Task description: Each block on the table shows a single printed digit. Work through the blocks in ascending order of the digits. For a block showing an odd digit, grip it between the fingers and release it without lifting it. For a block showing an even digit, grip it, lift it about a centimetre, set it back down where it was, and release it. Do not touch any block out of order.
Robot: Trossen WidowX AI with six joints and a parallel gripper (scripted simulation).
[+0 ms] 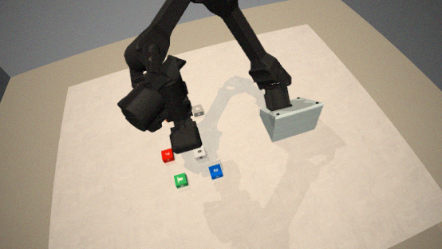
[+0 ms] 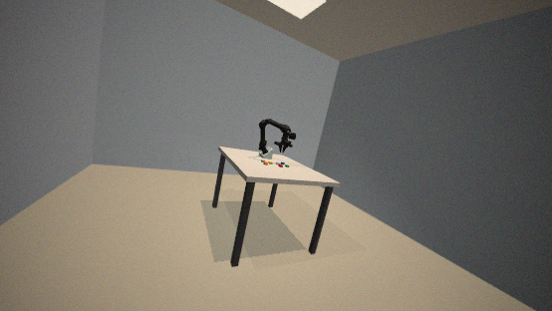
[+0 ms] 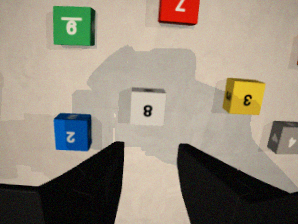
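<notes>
My gripper tip is now 120 mm above the green block, 70 mm to the right of it and 50 mm short of it. The rest, counted from my gripper tip: white block: 120 mm below, 10 mm to the right, 10 mm behind; then blue block: 120 mm below, 60 mm to the left, 50 mm behind; then red block: 120 mm below, 80 mm ahead, 20 mm to the right.
</notes>
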